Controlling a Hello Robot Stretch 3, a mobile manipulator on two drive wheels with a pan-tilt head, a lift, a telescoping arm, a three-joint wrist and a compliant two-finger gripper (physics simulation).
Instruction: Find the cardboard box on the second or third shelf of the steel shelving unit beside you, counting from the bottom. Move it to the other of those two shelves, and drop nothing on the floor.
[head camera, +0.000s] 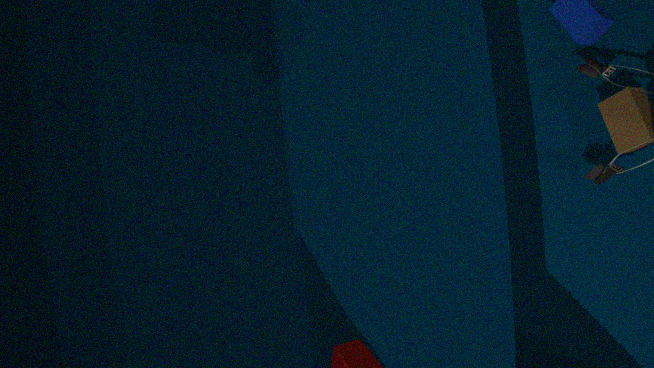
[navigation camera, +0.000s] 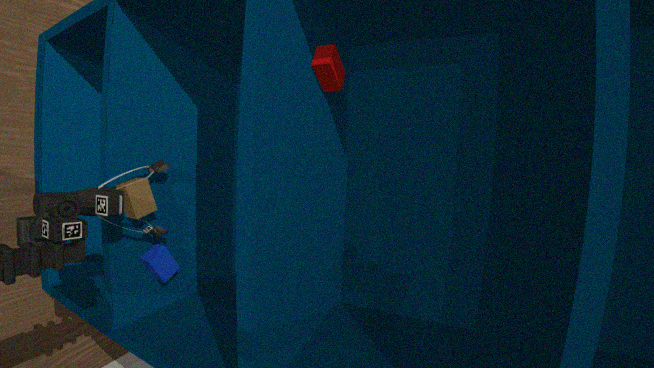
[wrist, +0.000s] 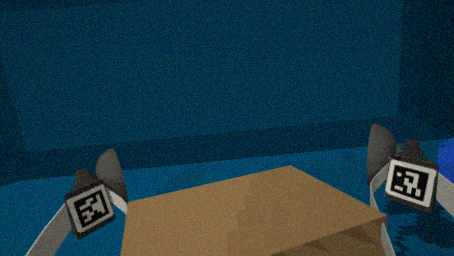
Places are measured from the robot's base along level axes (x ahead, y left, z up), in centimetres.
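Where they show: gripper, between the fingertips: (head camera: 582, 122) (navigation camera: 167, 198).
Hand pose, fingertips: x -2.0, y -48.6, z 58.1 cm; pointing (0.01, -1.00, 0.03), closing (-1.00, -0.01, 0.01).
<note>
Each offset is from my fingertips to the top centre of the thing. Level surfaces: height alone.
The tan cardboard box @(dx +0.3, dy +7.5, dz +0.3 cm) (head camera: 625, 120) (navigation camera: 140, 199) (wrist: 240, 215) is between the fingers of my gripper (head camera: 594, 121) (navigation camera: 159, 199) (wrist: 241, 157), which is shut on it. The rubber fingertips reach past the box, and the finger bands run along its sides. The box is tilted relative to the gripper. In the navigation view it is over the second shelf @(dz -4.7 cm) (navigation camera: 150, 125) from the bottom of the blue-looking shelving unit. Whether its underside touches the shelf is hidden. The third shelf (navigation camera: 290, 200) (head camera: 400, 150) is the larger panel above.
A blue box @(dx -19.0, dy +0.0, dz -0.2 cm) (head camera: 582, 22) (navigation camera: 160, 263) (wrist: 447, 157) lies on the second shelf beside one fingertip. A red box @(dx +34.5, dy -8.3, dz +45.5 cm) (head camera: 355, 354) (navigation camera: 328, 68) stands on the third shelf towards one end. A higher shelf edge (navigation camera: 607, 150) crosses the right of the navigation view. Wooden floor @(dz -58.1 cm) (navigation camera: 17, 125) shows at its left.
</note>
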